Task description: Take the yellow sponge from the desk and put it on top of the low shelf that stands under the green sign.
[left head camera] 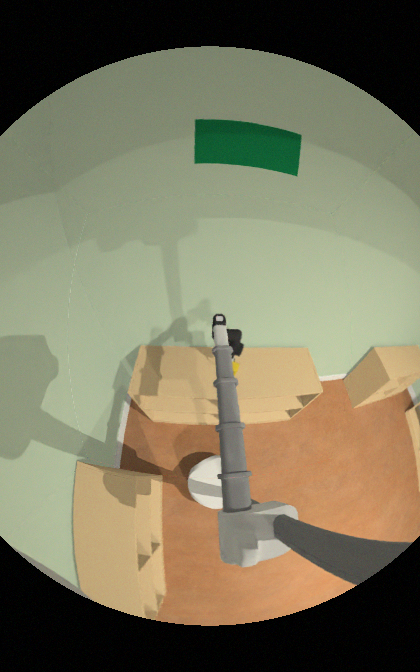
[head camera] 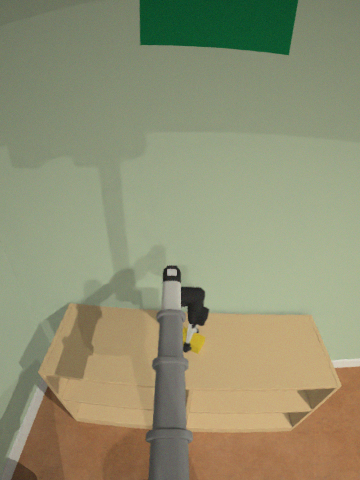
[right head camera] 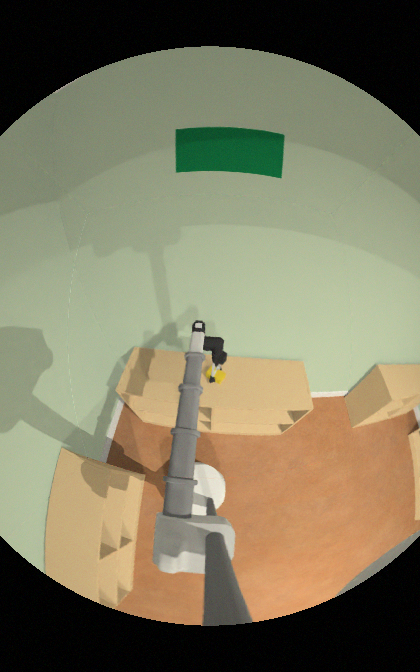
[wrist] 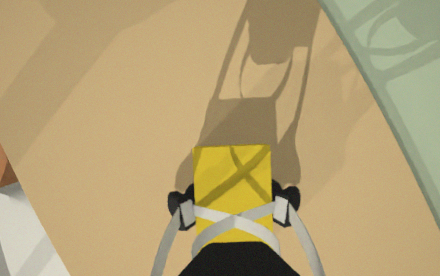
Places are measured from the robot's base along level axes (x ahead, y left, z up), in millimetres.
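Pixels of known places: gripper, fingertip midpoint: (head camera: 190,343) (wrist: 233,195).
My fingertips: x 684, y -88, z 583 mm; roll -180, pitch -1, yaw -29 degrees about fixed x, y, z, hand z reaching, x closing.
Behind a point stands the place of what it marks.
The yellow sponge (head camera: 198,343) @[z 627, x 654, y -115 mm] (left head camera: 235,368) (right head camera: 218,375) (wrist: 232,170) @[z 628, x 698, y -61 mm] is between the two fingertips of my gripper (head camera: 191,339) @[z 583, x 684, y -88 mm] (right head camera: 216,374) (wrist: 233,195) @[z 583, x 684, y -88 mm], which is shut on it from both sides. Both are low over the middle of the low shelf's top (head camera: 270,350) @[z 582, x 638, y -432 mm] (left head camera: 280,370) (right head camera: 270,382) (wrist: 100,150) @[z 583, x 594, y 21 mm]. The sponge's shadow lies right against its far edge in the wrist view; whether its underside touches the wood is hidden. The green sign (head camera: 217,25) @[z 1674, x 873, y -101 mm] (left head camera: 247,147) (right head camera: 229,152) is on the wall above the shelf. The desk cannot be made out.
The wall runs along the shelf's back edge. Another wooden shelf unit (left head camera: 105,525) (right head camera: 75,520) stands at the left, and a wooden unit (left head camera: 367,377) (right head camera: 370,397) stands to the right. My round white base (left head camera: 204,480) (right head camera: 212,485) is on the floor before the low shelf.
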